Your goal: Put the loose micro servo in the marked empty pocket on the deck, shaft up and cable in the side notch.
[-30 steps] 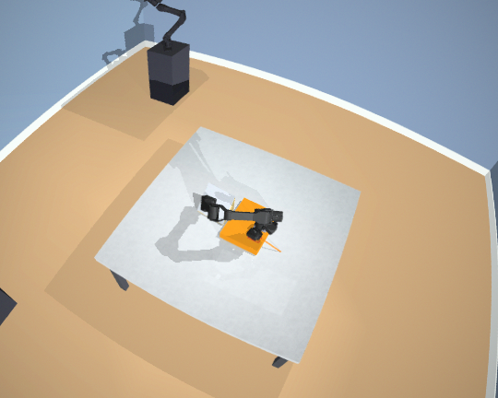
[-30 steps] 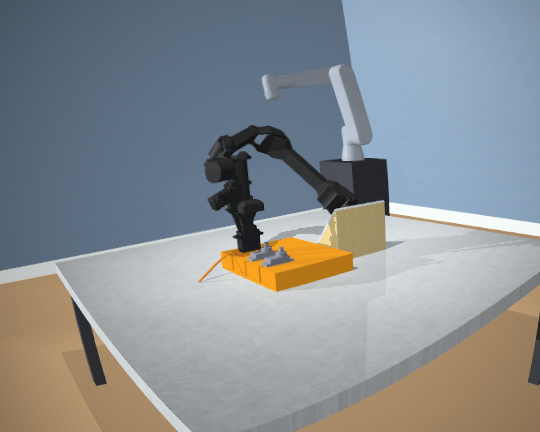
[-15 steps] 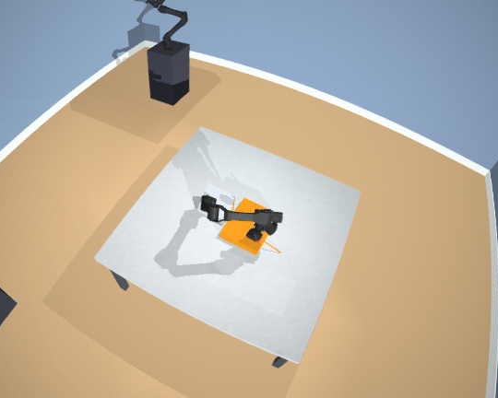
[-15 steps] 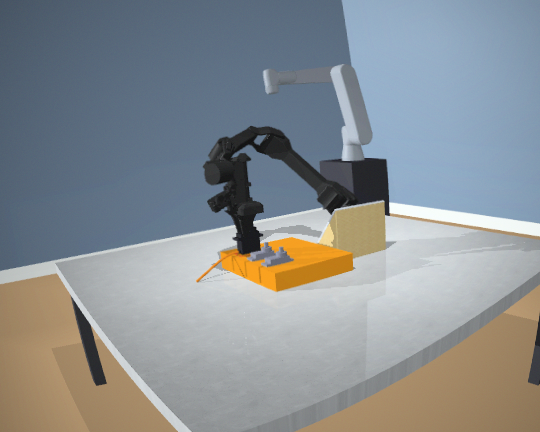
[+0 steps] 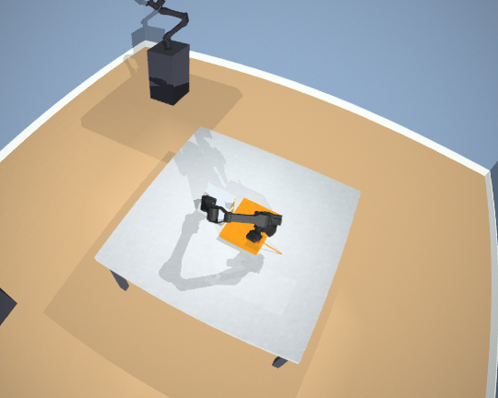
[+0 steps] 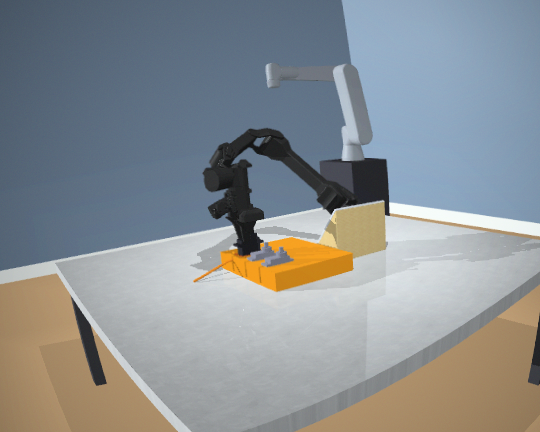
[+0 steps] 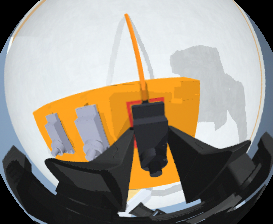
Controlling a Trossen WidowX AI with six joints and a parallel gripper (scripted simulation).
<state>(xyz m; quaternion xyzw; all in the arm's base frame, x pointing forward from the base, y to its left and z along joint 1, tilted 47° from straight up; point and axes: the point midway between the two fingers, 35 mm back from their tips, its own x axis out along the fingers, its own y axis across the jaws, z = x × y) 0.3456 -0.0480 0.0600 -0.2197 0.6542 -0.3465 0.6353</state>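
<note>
The orange deck lies 12 cm behind my gripper tip, 8 cm to the left of it and 6 cm below it.
</note>
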